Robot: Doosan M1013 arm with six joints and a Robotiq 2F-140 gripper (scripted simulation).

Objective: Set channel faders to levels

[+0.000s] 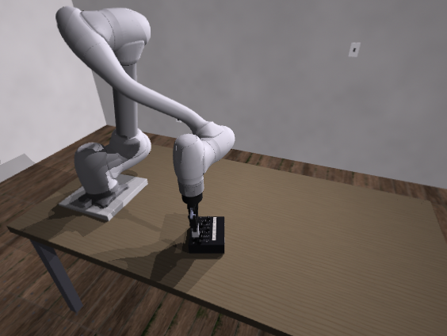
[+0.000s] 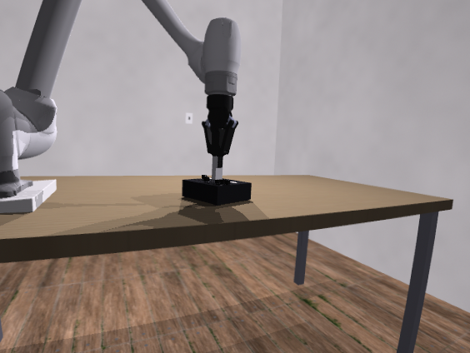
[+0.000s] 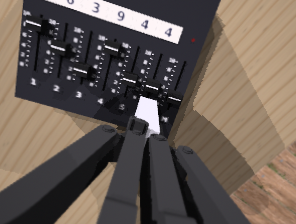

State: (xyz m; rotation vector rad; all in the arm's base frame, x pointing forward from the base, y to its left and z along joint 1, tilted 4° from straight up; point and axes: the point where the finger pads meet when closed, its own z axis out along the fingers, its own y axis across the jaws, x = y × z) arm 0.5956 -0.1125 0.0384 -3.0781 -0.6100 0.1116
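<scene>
The channel 6 fader cap is 2 cm ahead of my hand, 1 cm to the left of it and 4 cm below it. Also, from my hand: channel 5 fader cap 1 cm ahead, 3 cm to the left, 4 cm below; master fader cap 3 cm ahead, 1 cm to the right, 4 cm below; channel 4 fader cap 3 cm ahead, 6 cm to the left, 4 cm below.
</scene>
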